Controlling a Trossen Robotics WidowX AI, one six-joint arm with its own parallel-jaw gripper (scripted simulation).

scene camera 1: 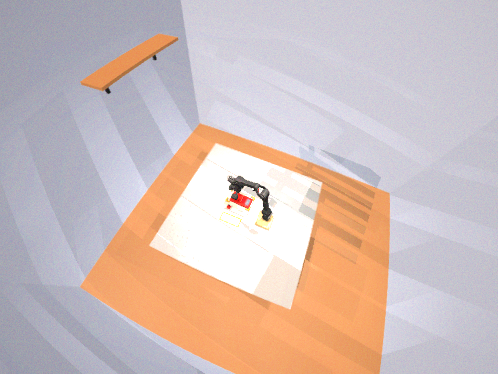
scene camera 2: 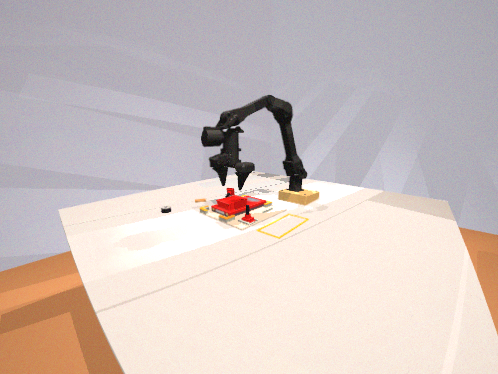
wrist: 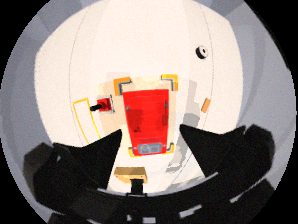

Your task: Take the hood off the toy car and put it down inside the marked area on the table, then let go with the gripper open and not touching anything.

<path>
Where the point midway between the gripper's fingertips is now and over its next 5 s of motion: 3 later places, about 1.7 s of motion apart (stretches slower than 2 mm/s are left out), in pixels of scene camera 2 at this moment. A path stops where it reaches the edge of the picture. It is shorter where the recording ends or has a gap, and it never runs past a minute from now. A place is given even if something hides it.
My gripper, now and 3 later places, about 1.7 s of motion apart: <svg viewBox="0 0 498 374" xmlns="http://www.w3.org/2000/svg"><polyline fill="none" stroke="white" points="231,188 232,197 232,202 232,192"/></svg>
</path>
